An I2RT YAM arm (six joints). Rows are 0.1 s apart.
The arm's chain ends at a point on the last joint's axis. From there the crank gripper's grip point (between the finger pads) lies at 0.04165 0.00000 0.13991 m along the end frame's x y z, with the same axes.
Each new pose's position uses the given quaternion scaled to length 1; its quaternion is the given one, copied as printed.
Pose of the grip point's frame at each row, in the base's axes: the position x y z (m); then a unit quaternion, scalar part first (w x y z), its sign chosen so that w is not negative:
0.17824 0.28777 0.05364 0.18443 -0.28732 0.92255 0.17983
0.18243 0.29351 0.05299 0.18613 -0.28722 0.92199 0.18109
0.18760 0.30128 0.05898 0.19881 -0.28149 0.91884 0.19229
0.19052 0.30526 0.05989 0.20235 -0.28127 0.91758 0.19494
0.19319 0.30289 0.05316 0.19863 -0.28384 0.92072 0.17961
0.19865 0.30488 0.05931 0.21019 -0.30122 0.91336 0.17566
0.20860 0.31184 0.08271 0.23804 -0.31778 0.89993 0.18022
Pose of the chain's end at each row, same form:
0.17703 0.24584 0.19346 0.18443 -0.28732 0.92255 0.17983
0.18086 0.25108 0.19266 0.18613 -0.28722 0.92199 0.18109
0.18339 0.25454 0.19721 0.19881 -0.28149 0.91884 0.19229
0.18556 0.25750 0.19774 0.20235 -0.28127 0.91758 0.19494
0.18793 0.25964 0.19248 0.19863 -0.28384 0.92072 0.17961
0.19015 0.26211 0.19862 0.21019 -0.30122 0.91336 0.17566
0.19320 0.26554 0.22029 0.23804 -0.31778 0.89993 0.18022

